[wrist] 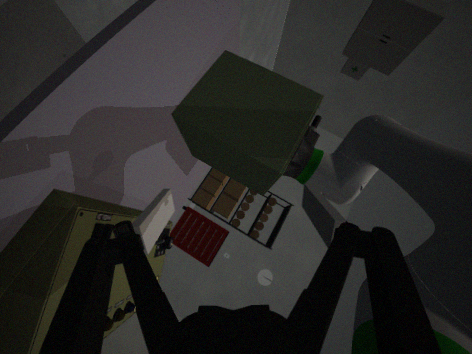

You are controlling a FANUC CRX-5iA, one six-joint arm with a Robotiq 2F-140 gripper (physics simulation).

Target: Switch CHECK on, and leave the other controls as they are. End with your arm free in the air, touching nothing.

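Frame: origin at the arm's base, x ahead, y left, z up, level; centimetres.
Where they show: gripper, fingertip midpoint: (237, 197); arm's base, origin of the base link: (288, 154).
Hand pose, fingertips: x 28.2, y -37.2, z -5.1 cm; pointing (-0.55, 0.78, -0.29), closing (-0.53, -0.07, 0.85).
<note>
Each offset is from my fingertips to the centre of the thing. "spot": to the spot under its first point. Level surfaces: height alone.
A yellow-olive control panel {dz -17.6 cm} (65, 280) stands at the lower left, partly hidden by the left finger. It has a small plate {spot: dx +13.9, dy +16.7, dz -21.5 cm} (103, 217) at its top, a dark control {dx +19.1, dy +53.0, dz -17.5 cm} (163, 245) beside the left finger pad and several dark knobs {spot: dx +34.0, dy +31.3, dz -12.0 cm} (119, 314) lower down. The lettering is too small and dark to read, so I cannot tell which control is CHECK or how it is set. My gripper (237, 197) is open and empty. Its left finger overlaps the panel in view; whether they touch cannot be told. Its right finger is to the right of the panel.
A large dark green box (250, 115) fills the upper middle. Below it are a black-framed rack (249, 233) with brown boxes and round items, and a red slatted tray (200, 236). A white disc (265, 277) lies nearer. Grey robot arm parts (410, 155) are at the right.
</note>
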